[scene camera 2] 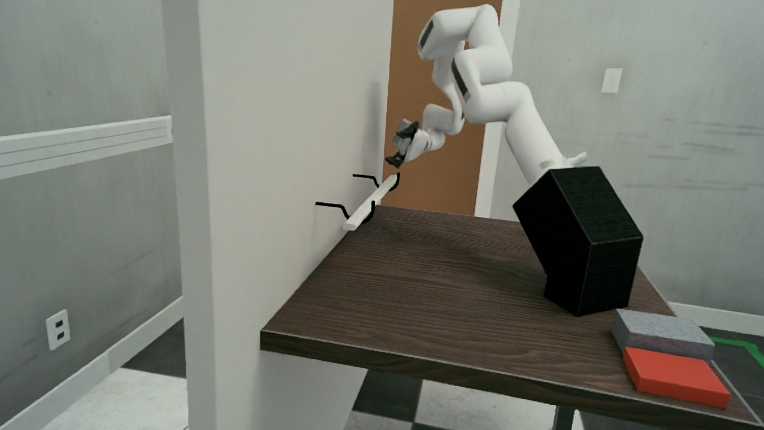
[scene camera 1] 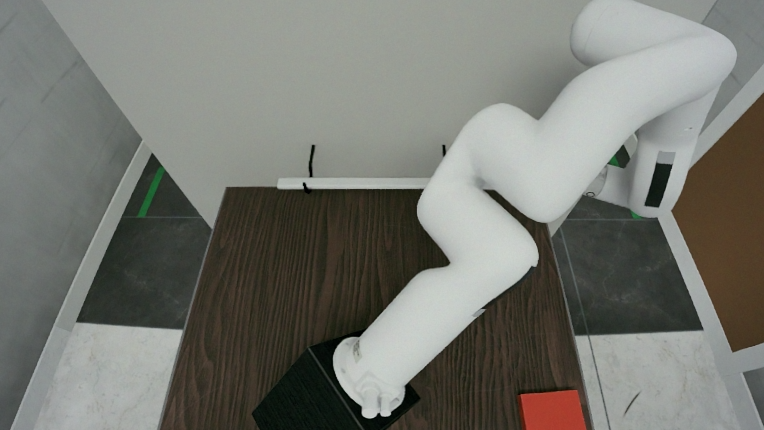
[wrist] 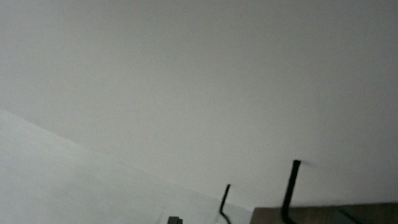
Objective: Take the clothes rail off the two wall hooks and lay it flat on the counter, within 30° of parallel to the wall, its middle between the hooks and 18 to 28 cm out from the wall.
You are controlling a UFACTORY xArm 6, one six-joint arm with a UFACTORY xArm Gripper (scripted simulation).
Scene:
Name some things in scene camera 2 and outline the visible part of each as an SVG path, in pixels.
My gripper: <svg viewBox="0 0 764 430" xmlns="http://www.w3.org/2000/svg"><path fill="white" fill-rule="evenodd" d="M417 121L410 124L407 129L404 128L404 130L396 132L396 135L401 137L395 155L385 158L388 164L393 165L395 163L394 167L397 169L400 168L403 162L407 163L416 159L420 154L424 153L424 149L427 150L429 147L428 134L418 129L419 122Z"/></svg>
A white clothes rail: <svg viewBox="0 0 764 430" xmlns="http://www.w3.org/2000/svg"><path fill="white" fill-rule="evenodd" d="M397 175L390 175L343 224L344 230L354 231L371 212L372 200L375 201L376 206L397 181Z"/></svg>

